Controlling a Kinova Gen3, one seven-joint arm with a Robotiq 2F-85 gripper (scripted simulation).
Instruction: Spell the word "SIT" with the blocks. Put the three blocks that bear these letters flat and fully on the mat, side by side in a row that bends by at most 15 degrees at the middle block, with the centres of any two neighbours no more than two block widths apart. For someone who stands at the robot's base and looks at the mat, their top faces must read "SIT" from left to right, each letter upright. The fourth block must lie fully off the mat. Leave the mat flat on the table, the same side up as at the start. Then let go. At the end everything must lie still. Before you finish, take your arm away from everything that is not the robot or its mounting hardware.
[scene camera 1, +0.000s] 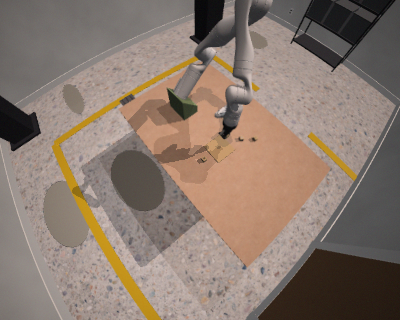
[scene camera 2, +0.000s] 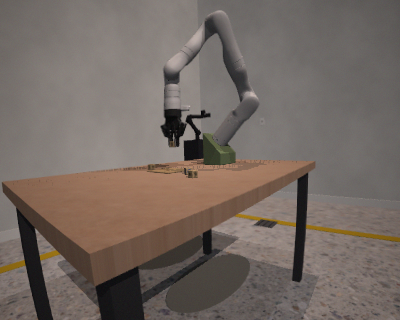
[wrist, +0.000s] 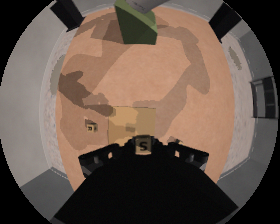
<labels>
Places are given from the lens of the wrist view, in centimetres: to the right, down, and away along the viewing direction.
my gripper (wrist: 143, 141): 1, 5, 16
tan mat (wrist: 124, 122): -4, 3, 26
</labels>
